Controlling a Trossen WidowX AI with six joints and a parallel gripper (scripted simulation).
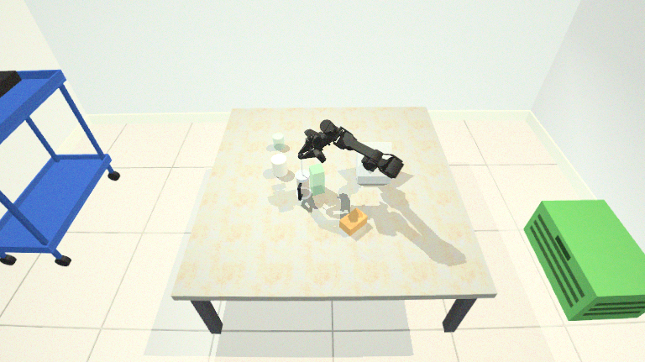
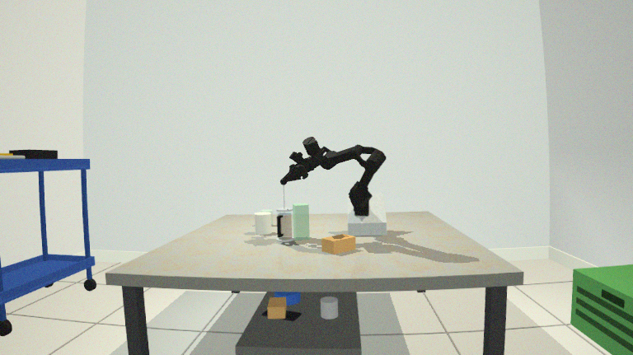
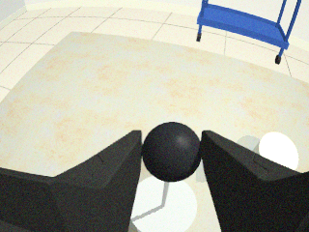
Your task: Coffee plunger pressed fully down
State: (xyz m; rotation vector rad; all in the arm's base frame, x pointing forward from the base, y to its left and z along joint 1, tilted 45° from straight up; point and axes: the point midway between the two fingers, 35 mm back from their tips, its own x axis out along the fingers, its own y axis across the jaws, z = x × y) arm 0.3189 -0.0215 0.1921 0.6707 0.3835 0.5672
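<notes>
Right now my gripper tip is 10 mm to the right of the coffee press and 130 mm above it. The rest, counted from my gripper tip: pale green box (70 mm behind, 30 mm to the right, 180 mm below).
</notes>
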